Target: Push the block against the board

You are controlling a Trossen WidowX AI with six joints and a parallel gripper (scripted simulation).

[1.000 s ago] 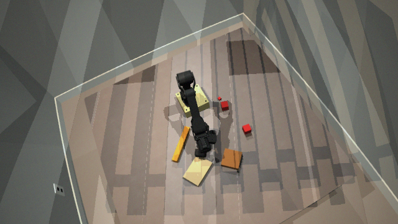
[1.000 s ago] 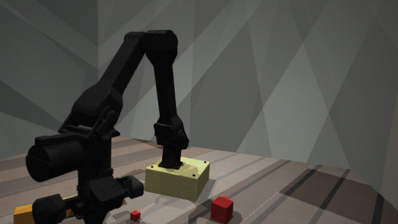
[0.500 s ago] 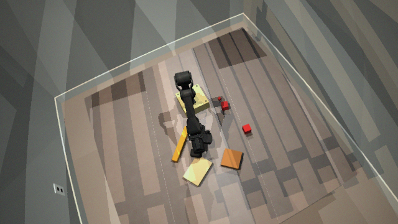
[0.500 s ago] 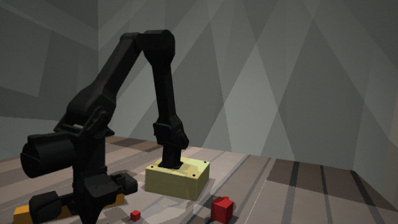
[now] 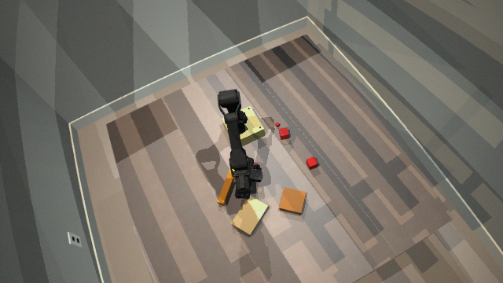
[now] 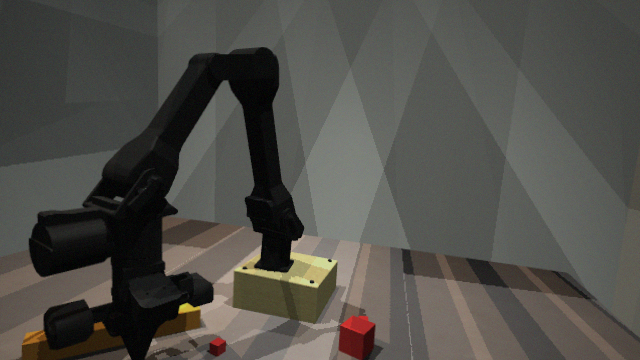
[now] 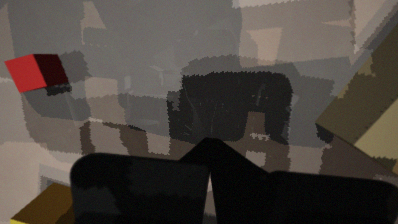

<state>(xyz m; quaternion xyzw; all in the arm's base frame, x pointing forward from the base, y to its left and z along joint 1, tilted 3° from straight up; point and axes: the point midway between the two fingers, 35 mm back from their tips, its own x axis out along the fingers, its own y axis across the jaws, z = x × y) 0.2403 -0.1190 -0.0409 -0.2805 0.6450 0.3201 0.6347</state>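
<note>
The orange-brown square block is 190 mm ahead of my gripper tip, 120 mm to the left of it and 10 mm above it. From my gripper tip the other things lie so: orange board: 60 mm to the right, 50 mm behind, 10 mm above; then pale flat plate: 140 mm ahead, 70 mm to the right, 10 mm above.
</note>
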